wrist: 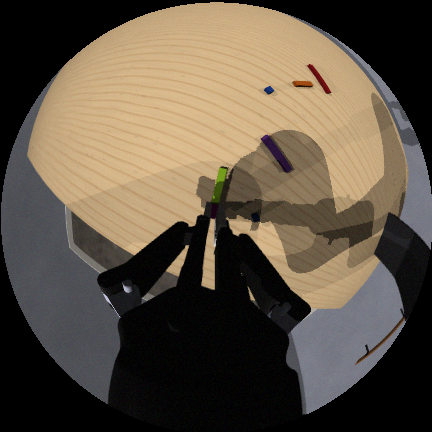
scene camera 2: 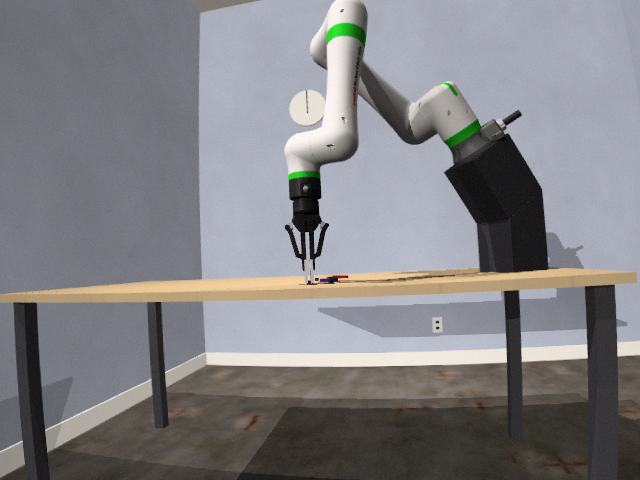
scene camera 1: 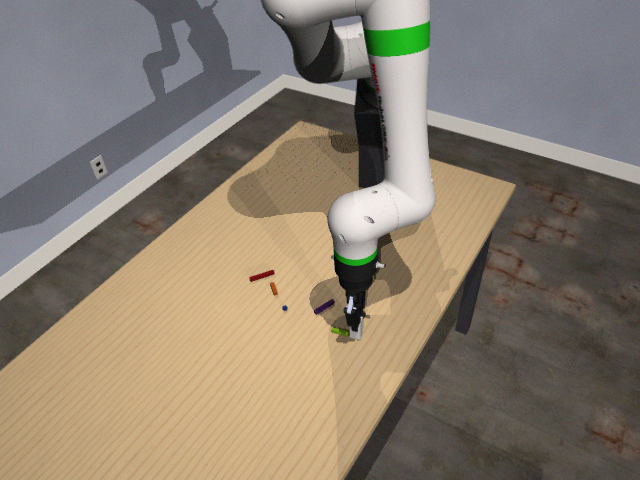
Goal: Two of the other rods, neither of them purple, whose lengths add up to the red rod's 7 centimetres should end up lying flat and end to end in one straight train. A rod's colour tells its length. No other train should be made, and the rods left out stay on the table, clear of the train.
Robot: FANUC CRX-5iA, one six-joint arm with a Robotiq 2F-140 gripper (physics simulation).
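Frame: origin at the arm's base, x ahead, y left, z up, level; centimetres.
Seen in the pictures: gripper, fingertip midpoint: (wrist: 212,211) (scene camera 2: 309,282) (scene camera 1: 356,334); arm's base, link origin: (scene camera 2: 475,153).
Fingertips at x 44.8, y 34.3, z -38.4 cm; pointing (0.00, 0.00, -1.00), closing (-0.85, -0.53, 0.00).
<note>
Pixels of each thing's middle, then the offset from my fingertips to it. Level surfaces: height alone.
- magenta rod, body centre: (wrist: 212,210) (scene camera 2: 309,282) dy -0.2, dx +0.1, dz +0.0 cm
- lime rod, body centre: (wrist: 218,185) (scene camera 1: 341,332) dy -3.2, dx +2.1, dz -0.1 cm
- purple rod, body centre: (wrist: 276,153) (scene camera 1: 324,306) dy -12.4, dx -0.2, dz -0.1 cm
- red rod, body centre: (wrist: 318,77) (scene camera 1: 262,275) (scene camera 2: 340,276) dy -32.9, dx +5.1, dz -0.1 cm
- orange rod, body centre: (wrist: 302,83) (scene camera 1: 273,288) dy -26.6, dx +5.6, dz -0.1 cm
- small blue piece, body centre: (wrist: 268,89) (scene camera 1: 284,308) dy -19.2, dx +7.7, dz -0.1 cm
- small dark blue piece, body centre: (wrist: 255,216) dy -3.8, dx -5.0, dz -0.1 cm
- wooden table, surface height: dz -0.6 cm
My gripper (scene camera 1: 355,334) (scene camera 2: 309,279) (wrist: 212,211) is shut on a magenta rod (scene camera 2: 309,282) (wrist: 214,210), low at the table top. A lime rod (scene camera 1: 339,331) (wrist: 220,184) lies flat, its near end at the magenta rod's far end, roughly in line; the fingers partly hide the meeting place, and I cannot tell whether they touch. A purple rod (scene camera 1: 324,306) (wrist: 276,153) lies apart. The red rod (scene camera 1: 262,275) (scene camera 2: 338,276) (wrist: 319,79) lies farther off, near an orange rod (scene camera 1: 273,288) (wrist: 302,84). A small blue piece (scene camera 1: 284,307) (wrist: 269,90) lies beyond the purple rod.
A small dark blue piece (wrist: 256,217) lies in the arm's shadow, to the right of the fingertips in the wrist view. The wooden table (scene camera 1: 180,361) (scene camera 2: 155,290) has its long edge to the right of my gripper in scene camera 1. The black pedestal (scene camera 2: 511,217) stands at the table's far end.
</note>
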